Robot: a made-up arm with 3 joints. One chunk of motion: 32 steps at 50 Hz.
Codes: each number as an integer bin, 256 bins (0 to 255) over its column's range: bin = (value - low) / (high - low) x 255, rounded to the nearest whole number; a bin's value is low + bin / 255 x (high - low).
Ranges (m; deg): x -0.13..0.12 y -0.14..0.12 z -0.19..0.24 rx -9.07..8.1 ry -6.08..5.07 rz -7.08..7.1
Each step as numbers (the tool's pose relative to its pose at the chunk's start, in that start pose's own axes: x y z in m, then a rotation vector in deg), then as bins.
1 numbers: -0.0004 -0.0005 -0.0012 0.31 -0.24 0.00
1 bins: 132 137 112 139 134 127
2 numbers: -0.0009 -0.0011 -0.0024 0.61 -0.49 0.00
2 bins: 132 136 111 144 128 127
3 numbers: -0.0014 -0.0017 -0.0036 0.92 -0.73 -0.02
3 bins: 131 136 111 148 122 127
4 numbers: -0.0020 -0.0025 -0.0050 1.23 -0.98 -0.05
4 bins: 131 135 110 153 117 126
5 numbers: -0.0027 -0.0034 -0.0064 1.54 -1.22 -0.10
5 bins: 130 134 109 158 111 126
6 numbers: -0.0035 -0.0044 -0.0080 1.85 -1.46 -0.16
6 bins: 129 133 108 162 106 124
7 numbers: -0.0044 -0.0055 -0.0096 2.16 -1.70 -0.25
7 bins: 128 132 107 167 100 123
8 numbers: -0.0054 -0.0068 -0.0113 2.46 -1.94 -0.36
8 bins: 127 131 106 171 95 121
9 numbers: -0.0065 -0.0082 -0.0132 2.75 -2.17 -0.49
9 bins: 126 129 105 176 89 119
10 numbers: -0.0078 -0.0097 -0.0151 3.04 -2.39 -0.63
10 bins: 125 128 104 180 84 116
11 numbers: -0.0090 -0.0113 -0.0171 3.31 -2.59 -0.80
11 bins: 123 126 103 184 80 113
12 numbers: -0.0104 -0.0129 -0.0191 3.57 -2.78 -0.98
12 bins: 122 125 101 188 75 110
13 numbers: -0.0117 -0.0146 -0.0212 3.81 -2.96 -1.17
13 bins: 121 123 100 191 71 106
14 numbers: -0.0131 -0.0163 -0.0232 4.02 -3.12 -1.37
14 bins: 119 121 99 194 68 103
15 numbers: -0.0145 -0.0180 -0.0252 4.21 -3.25 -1.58
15 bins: 118 120 98 197 65 99
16 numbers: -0.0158 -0.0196 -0.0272 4.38 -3.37 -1.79
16 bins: 116 118 97 200 62 95
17 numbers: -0.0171 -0.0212 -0.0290 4.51 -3.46 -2.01
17 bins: 115 117 95 202 60 91
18 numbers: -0.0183 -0.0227 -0.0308 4.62 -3.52 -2.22
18 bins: 114 115 94 203 59 87
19 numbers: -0.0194 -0.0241 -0.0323 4.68 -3.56 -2.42
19 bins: 113 114 94 204 58 84
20 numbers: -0.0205 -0.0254 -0.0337 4.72 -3.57 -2.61
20 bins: 112 112 93 205 57 80
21 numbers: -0.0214 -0.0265 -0.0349 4.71 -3.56 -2.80
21 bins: 111 111 92 205 58 77
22 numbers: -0.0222 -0.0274 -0.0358 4.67 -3.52 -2.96
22 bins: 110 110 91 204 59 74
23 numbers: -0.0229 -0.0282 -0.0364 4.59 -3.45 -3.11
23 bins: 109 110 91 203 60 71
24 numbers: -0.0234 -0.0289 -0.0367 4.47 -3.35 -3.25
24 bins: 109 109 91 201 62 69
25 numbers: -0.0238 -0.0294 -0.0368 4.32 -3.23 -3.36
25 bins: 108 108 91 199 65 67
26 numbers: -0.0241 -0.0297 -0.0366 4.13 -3.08 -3.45
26 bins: 108 108 91 196 69 65
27 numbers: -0.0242 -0.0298 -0.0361 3.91 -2.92 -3.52
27 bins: 108 108 91 193 72 64
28 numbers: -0.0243 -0.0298 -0.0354 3.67 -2.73 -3.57
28 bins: 108 108 92 189 77 63
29 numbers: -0.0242 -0.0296 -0.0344 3.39 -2.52 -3.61
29 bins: 108 108 92 185 81 62
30 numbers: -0.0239 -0.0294 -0.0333 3.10 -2.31 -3.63
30 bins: 108 108 93 181 86 62
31 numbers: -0.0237 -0.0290 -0.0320 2.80 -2.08 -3.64
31 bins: 108 109 94 176 91 62
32 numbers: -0.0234 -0.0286 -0.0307 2.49 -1.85 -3.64
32 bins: 109 109 94 172 97 62
